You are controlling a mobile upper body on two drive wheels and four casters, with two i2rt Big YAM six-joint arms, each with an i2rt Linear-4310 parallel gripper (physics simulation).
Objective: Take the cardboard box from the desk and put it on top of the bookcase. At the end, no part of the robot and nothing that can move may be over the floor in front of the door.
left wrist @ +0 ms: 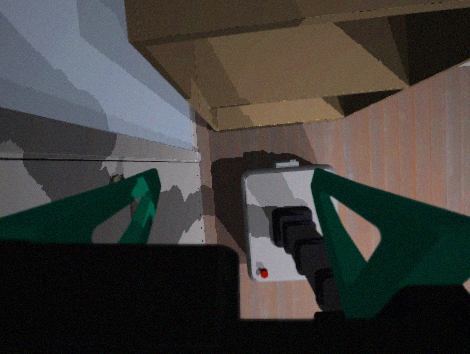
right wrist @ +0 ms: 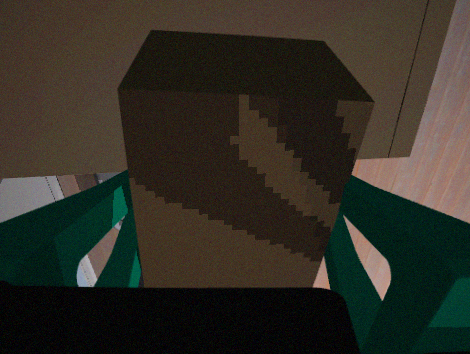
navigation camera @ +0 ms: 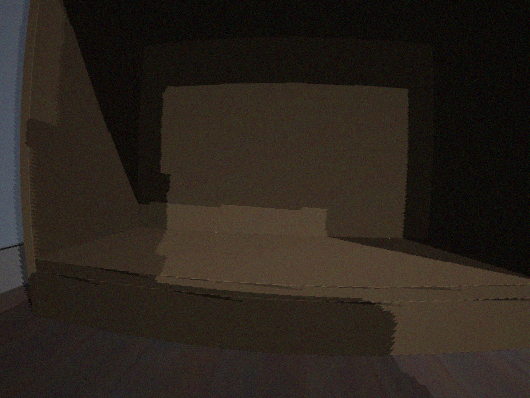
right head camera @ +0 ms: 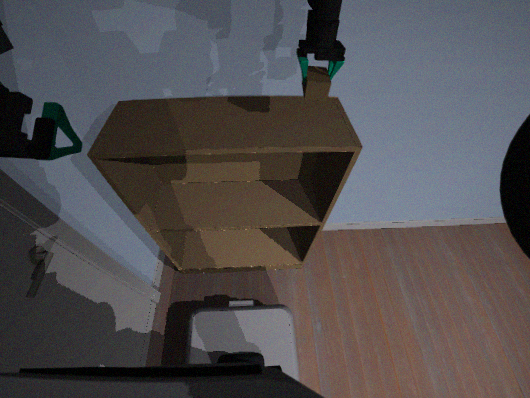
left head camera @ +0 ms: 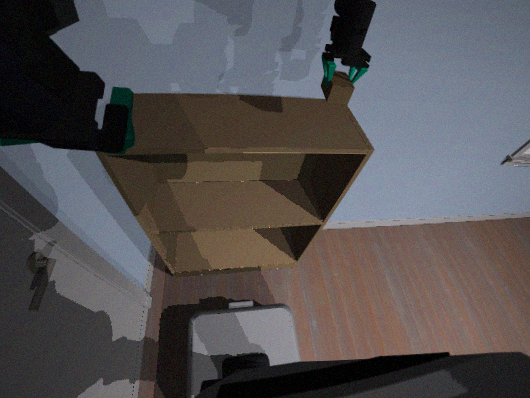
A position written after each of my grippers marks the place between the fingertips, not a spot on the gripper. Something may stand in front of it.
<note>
In view: my left gripper (left head camera: 95, 138), my right gripper (right head camera: 315, 84), a brown cardboard box (right head camera: 317, 85), a brown bookcase (navigation camera: 298, 195) and a grey door (left head camera: 78, 319).
The brown cardboard box also shows in the right wrist view (right wrist: 238, 148) and in the left head camera view (left head camera: 340, 89). My left gripper shows as well in the left wrist view (left wrist: 235, 177) and in the right head camera view (right head camera: 51, 146). My right gripper also shows in the right wrist view (right wrist: 234, 176) and in the left head camera view (left head camera: 336, 88). The left wrist view does not show the brown cardboard box: it is out of frame. The navigation camera view misses the brown cardboard box: it is out of frame.
</note>
